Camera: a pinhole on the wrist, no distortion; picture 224 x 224 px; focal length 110.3 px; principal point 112.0 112.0 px. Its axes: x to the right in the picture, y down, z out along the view. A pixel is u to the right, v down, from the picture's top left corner.
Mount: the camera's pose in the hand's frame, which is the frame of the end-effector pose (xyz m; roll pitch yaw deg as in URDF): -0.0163 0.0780 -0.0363 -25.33 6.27 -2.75
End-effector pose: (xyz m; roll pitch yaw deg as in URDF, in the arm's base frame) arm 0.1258 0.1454 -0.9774 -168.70 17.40 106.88
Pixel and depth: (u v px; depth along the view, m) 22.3 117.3 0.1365
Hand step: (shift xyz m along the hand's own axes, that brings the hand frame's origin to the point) -0.1103 0.1469 0.0957
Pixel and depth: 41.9 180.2 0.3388
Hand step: -0.1904 0.4210 0.2025
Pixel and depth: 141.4 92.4 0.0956
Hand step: 0.0204 0.1018 0.0540
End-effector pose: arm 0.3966 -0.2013 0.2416 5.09 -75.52 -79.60
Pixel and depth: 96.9 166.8 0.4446
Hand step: -0.0245 0.4687 0.2759
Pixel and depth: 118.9 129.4 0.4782
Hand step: 0.0701 0.3469 0.3580
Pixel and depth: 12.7 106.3 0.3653
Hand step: -0.2992 0.2310 0.3358
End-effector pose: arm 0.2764 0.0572 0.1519 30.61 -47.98 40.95
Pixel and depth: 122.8 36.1 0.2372
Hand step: 0.0356 0.0294 0.2437
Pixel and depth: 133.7 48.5 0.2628
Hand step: 0.0668 0.0497 0.2585
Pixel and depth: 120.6 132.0 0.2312
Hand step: 0.0290 0.2128 0.1516
